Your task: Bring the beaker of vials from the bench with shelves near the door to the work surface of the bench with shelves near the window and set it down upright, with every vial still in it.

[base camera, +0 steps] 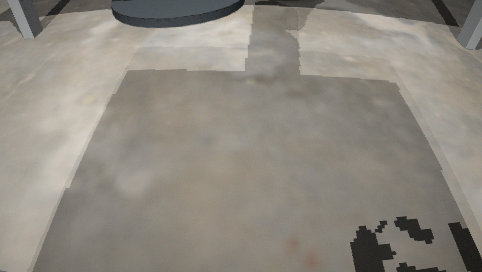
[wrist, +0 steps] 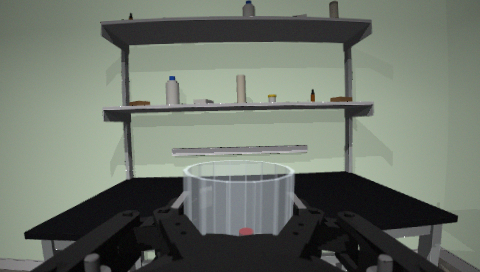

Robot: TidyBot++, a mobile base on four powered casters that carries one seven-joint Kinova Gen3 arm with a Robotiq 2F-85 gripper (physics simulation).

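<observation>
The clear beaker (wrist: 239, 200) is upright in the wrist view, held between the fingers of my gripper (wrist: 238, 204), which is shut on it. A red vial cap (wrist: 246, 232) shows low inside the beaker; other vials cannot be made out, and the beaker's bottom is hidden behind the gripper body. The bench with shelves has a black work surface (wrist: 370, 200) ahead, behind the beaker in the view. No window shows, so which bench it is cannot be told from these frames. The beaker and gripper do not show in the base camera view.
The lower shelf (wrist: 210, 108) holds bottles and small containers, and the upper shelf (wrist: 237, 32) is above it. A grey rail (wrist: 240, 150) is on the wall. A dark round stool base (base camera: 175, 17) is on the floor between the left bench leg (base camera: 25, 20) and right bench leg (base camera: 472, 30).
</observation>
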